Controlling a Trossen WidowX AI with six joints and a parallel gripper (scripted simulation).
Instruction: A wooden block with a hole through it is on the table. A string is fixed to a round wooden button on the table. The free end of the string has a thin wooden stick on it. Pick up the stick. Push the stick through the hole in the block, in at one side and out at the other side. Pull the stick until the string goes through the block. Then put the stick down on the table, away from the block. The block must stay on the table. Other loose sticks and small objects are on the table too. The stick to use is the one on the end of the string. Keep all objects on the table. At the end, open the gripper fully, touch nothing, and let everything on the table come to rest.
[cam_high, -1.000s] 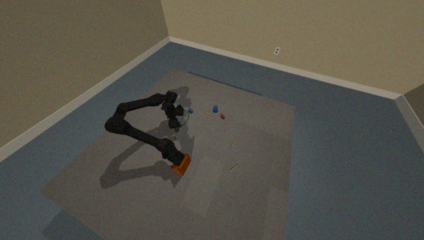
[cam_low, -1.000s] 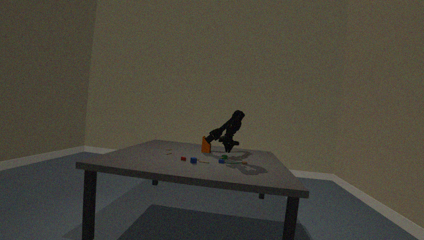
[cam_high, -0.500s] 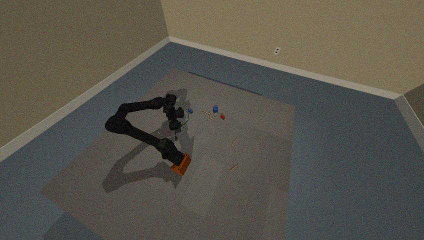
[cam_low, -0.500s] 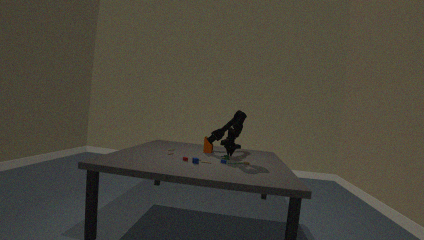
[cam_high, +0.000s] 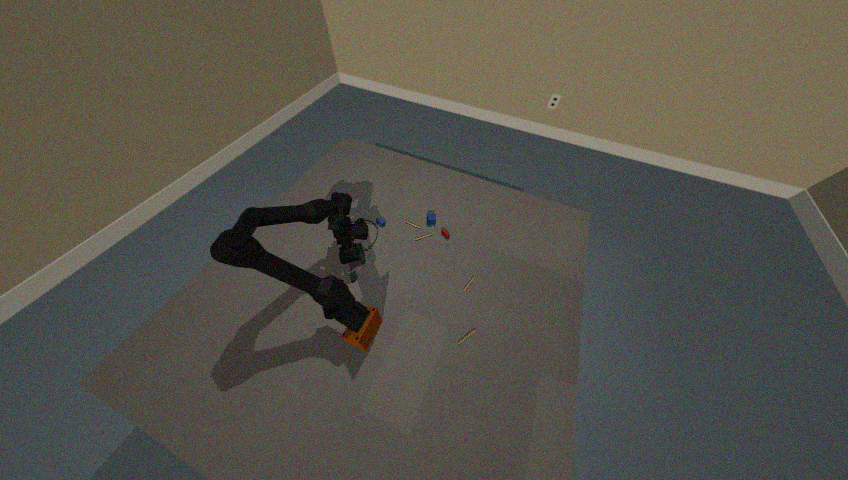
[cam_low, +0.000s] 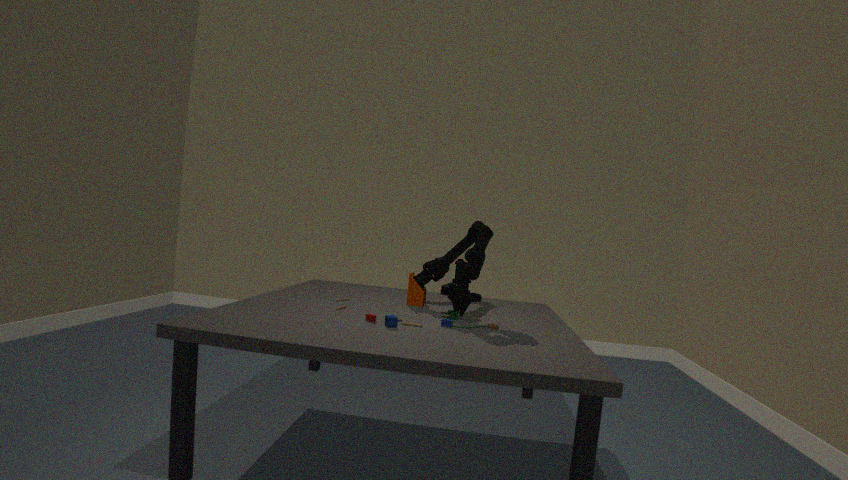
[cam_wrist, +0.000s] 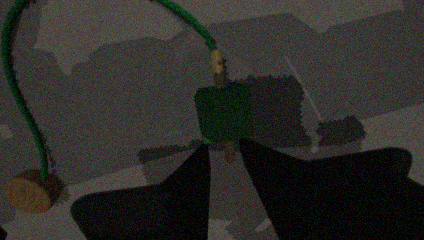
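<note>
Right now my gripper tip is 2 cm short of the green block and 2 cm to the left of it. Round my gripper tip: round wooden button: 11 cm ahead, 14 cm to the left; thin wooden stick: 3 cm ahead, 3 cm to the right; blue block: 28 cm ahead, 21 cm to the right, 1 cm above.
</note>
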